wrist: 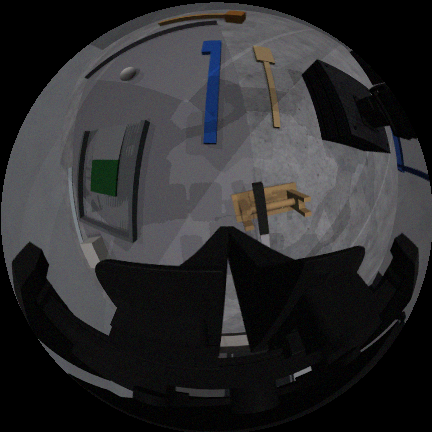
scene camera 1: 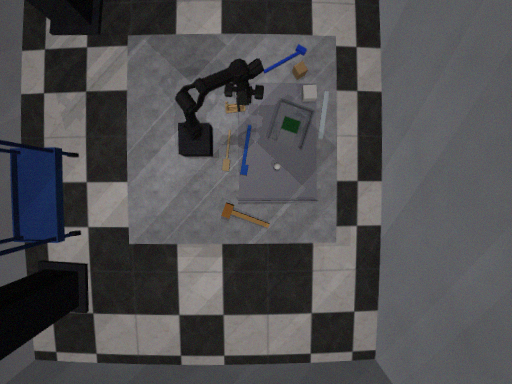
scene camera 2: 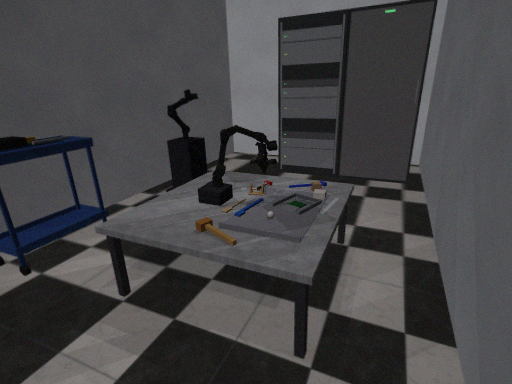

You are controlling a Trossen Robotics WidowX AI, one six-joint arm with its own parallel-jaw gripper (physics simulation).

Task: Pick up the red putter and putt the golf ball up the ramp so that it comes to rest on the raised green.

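Places are measured from the arm's base along level axes (x back, y left, z down), in centimetres.
Pixels of known places: gripper, fingertip midpoint: point(wrist: 225, 232) point(scene camera 2: 264, 173); arm's base, origin of the base link: point(wrist: 366, 113) point(scene camera 1: 194, 134) point(scene camera 2: 217, 185).
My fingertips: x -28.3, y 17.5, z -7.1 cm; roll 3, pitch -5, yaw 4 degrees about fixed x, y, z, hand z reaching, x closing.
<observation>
For each thing: its top centre in the pictures, then the offset to it from my fingertips. "spot": a spot on its surface instead.
- white golf ball, middle of its top: point(wrist: 123, 70) point(scene camera 1: 277, 165) point(scene camera 2: 270, 211) dy -32.5, dx -19.7, dz +12.3 cm
- green patch, surface spot: point(wrist: 104, 178) point(scene camera 1: 289, 123) point(scene camera 2: 296, 203) spot: dy -6.2, dx -26.2, dz +16.0 cm
- blue putter-like club, middle of its top: point(wrist: 207, 74) point(scene camera 1: 247, 149) point(scene camera 2: 250, 205) dy -23.6, dx -1.3, dz +15.2 cm
- wooden paddle, middle of its top: point(wrist: 269, 75) point(scene camera 1: 227, 150) point(scene camera 2: 234, 204) dy -24.1, dx +10.7, dz +15.9 cm
- orange mallet, surface spot: point(scene camera 1: 227, 211) spot: dy -60.8, dx +8.8, dz +11.8 cm
- blue hammer, middle of its top: point(scene camera 1: 284, 57) dy +33.3, dx -21.4, dz +14.4 cm
- wooden cube, middle of its top: point(scene camera 1: 300, 67) point(scene camera 2: 316, 182) dy +25.7, dx -30.8, dz +10.9 cm
- white block, middle of its top: point(wrist: 90, 256) point(scene camera 1: 310, 91) point(scene camera 2: 320, 191) dy +12.3, dx -37.1, dz +12.1 cm
- pale strip, middle of its top: point(wrist: 73, 213) point(scene camera 2: 330, 205) point(scene camera 1: 323, 114) dy +0.6, dx -47.3, dz +16.6 cm
The red putter shows its red head point(scene camera 2: 268, 183) behind a small wooden stand point(scene camera 1: 235, 111) point(scene camera 2: 257, 193) point(wrist: 280, 191). Its black grip point(wrist: 260, 207) lies across the stand; in the wrist view the gripper hides the head. My gripper point(scene camera 2: 264, 171) point(wrist: 225, 232) is shut and empty, above the table near the stand and grip. The white golf ball point(scene camera 1: 277, 166) point(scene camera 2: 270, 214) point(wrist: 128, 73) rests on the grey platform point(scene camera 1: 280, 190). The green patch point(scene camera 1: 290, 124) point(scene camera 2: 297, 204) point(wrist: 104, 178) lies between low dark walls. The ramp's slope is hard to make out.
A blue putter-like club point(scene camera 1: 246, 150) point(wrist: 212, 95) and a wooden paddle point(scene camera 1: 226, 165) point(wrist: 272, 95) lie beside the arm base. An orange mallet point(scene camera 1: 227, 211) lies at the front. A blue hammer point(scene camera 1: 282, 61), wooden cube point(scene camera 1: 300, 70), white block point(scene camera 1: 309, 93) and pale strip point(scene camera 1: 324, 115) lie around the platform.
</observation>
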